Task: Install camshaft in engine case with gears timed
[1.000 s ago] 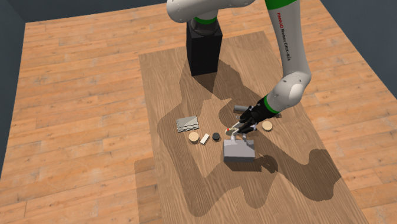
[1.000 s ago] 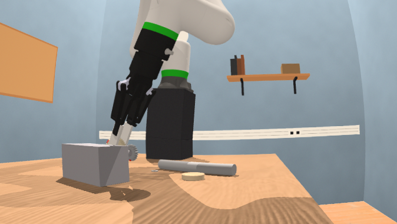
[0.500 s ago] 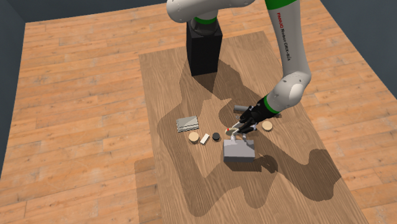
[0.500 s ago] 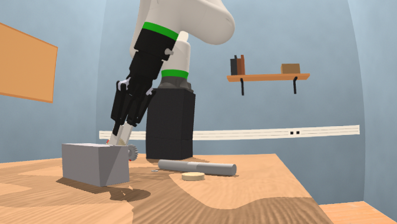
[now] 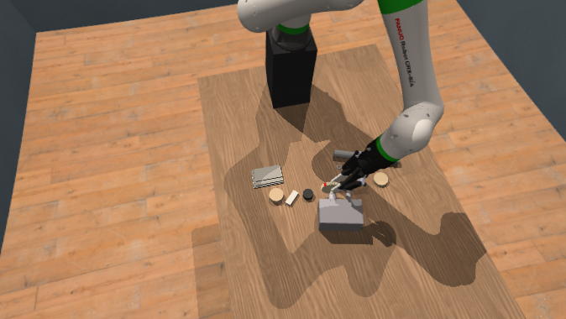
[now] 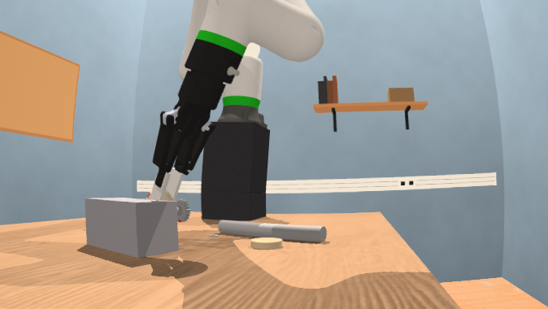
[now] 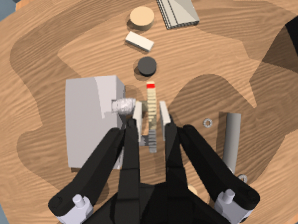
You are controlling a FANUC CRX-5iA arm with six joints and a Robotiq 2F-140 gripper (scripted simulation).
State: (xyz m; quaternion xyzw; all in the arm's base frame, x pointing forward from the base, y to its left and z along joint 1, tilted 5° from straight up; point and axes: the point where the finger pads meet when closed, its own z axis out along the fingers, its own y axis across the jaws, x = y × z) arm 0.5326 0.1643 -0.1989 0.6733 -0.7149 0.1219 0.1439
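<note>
My gripper is now 40 mm to the right of the crank gear and 40 mm above it. From my hand the other things lie so: white block: 170 mm to the right, 100 mm below, 10 mm ahead; then long grey rod: 160 mm behind, 140 mm to the left, 90 mm below; then black disc: 110 mm to the right, 100 mm below.
</note>
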